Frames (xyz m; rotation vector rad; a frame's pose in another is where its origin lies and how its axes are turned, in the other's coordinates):
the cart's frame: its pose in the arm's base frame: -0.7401 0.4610 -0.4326 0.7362 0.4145 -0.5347
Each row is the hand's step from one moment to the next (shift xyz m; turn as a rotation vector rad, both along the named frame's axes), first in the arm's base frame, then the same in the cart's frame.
Working: the arm's base frame: its pose in the cart's frame: 0.4980 0.3752 0.7474 -0.7362 -0.4145 0.5347

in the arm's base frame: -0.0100 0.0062 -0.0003 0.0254 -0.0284 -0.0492
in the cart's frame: -0.0097 -0.0022 -0.0064 0.0549 -0.0281 -0.0083
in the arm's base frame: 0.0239 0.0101 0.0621 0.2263 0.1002 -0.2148
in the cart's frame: -0.0172 0.0525 0.0384 0.2614 0.0844 -0.1786
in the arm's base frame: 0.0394 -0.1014 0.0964 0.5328 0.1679 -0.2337
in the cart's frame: 0.0114 0.0103 0.1445 0.4925 0.2975 -0.1887
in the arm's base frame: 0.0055 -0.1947 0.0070 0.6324 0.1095 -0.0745
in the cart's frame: 0.0609 -0.1137 0.1461 0.5049 0.4025 -0.0229
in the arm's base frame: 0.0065 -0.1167 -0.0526 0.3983 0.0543 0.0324
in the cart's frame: 0.0691 -0.0957 0.0499 0.2805 0.2855 0.0494
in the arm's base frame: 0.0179 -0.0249 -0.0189 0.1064 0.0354 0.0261
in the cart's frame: 0.0319 -0.0146 0.0083 0.0592 0.0982 0.0099
